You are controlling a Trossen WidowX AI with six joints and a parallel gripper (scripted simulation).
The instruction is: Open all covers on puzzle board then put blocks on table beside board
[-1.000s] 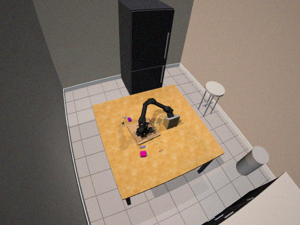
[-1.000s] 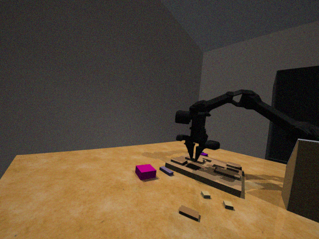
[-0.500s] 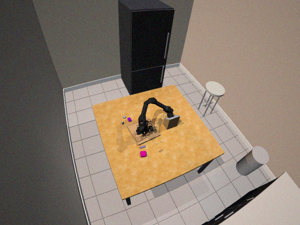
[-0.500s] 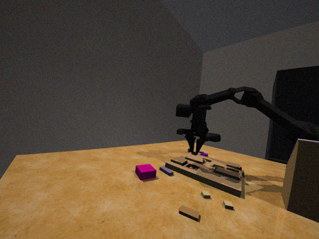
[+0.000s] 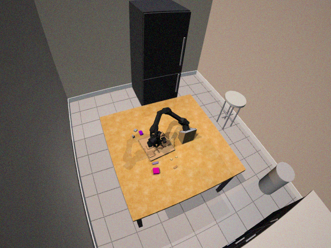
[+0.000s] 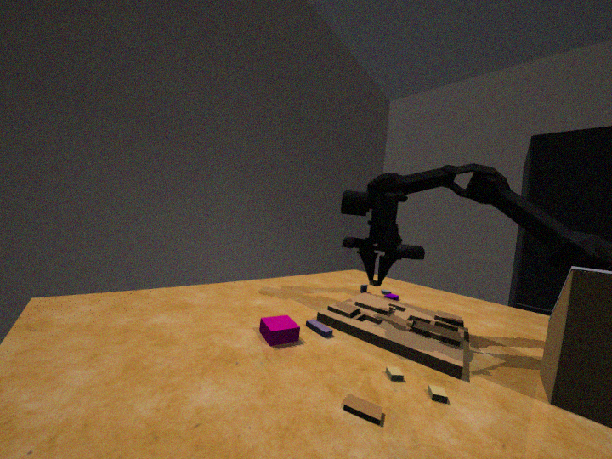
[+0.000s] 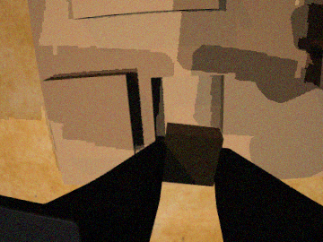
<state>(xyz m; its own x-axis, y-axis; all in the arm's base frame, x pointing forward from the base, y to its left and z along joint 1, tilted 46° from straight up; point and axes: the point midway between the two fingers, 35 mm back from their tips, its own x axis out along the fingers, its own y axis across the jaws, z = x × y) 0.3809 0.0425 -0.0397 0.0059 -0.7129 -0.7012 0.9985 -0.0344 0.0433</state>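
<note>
Now: gripper tip 300 mm to the left of the purple block, 100 mm above it and 60 mm short of it. From my gripper tip the other things lie so: magenta block 210 mm to the left, 100 mm below, 90 mm ahead; then lavender block 120 mm to the left, 100 mm below, 60 mm ahead.
</note>
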